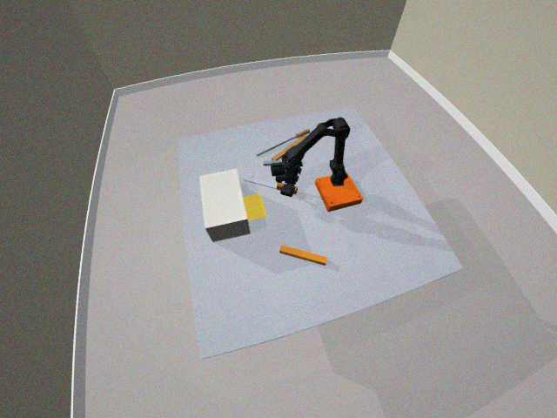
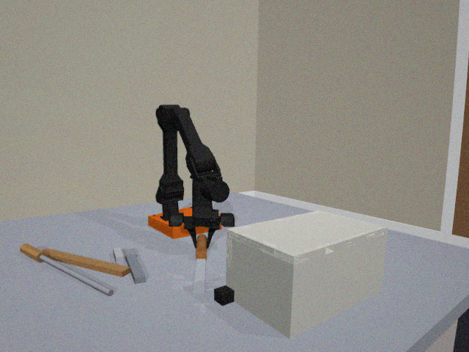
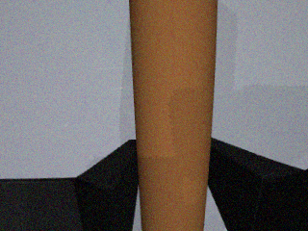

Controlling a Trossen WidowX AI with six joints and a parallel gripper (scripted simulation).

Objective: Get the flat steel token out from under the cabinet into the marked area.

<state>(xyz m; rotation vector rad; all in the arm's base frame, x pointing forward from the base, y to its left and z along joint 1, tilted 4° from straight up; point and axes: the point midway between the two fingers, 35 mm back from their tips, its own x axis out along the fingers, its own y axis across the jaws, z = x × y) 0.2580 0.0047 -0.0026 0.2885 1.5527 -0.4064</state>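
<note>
Right now my gripper tip is 380 mm to the right of the orange flat bar and 10 mm below it. Also, from my gripper tip: small grey token (300 mm ahead, 120 mm to the left, 10 mm below); wooden stick (50 mm behind, 320 mm to the right).
</note>
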